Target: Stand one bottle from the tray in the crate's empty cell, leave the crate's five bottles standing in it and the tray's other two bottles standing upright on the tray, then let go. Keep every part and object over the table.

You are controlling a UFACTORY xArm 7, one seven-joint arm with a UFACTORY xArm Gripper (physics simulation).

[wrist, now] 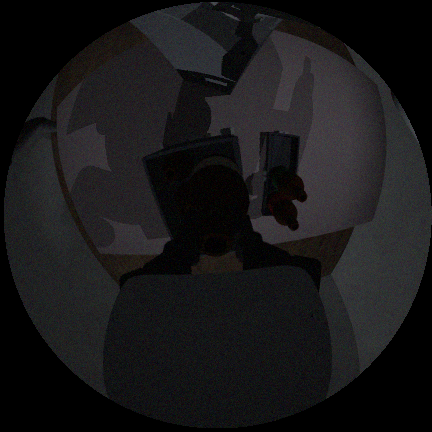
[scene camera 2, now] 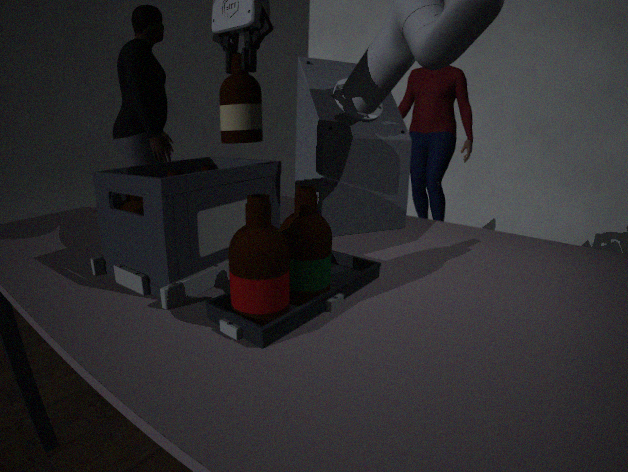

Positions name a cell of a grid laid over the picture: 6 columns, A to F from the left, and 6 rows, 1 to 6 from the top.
Labels:
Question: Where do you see a red-labelled bottle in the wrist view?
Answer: At D3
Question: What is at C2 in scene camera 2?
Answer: A cream-labelled bottle.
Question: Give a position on a green-labelled bottle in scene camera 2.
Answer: At C4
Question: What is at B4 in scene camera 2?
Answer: A pale crate rail.

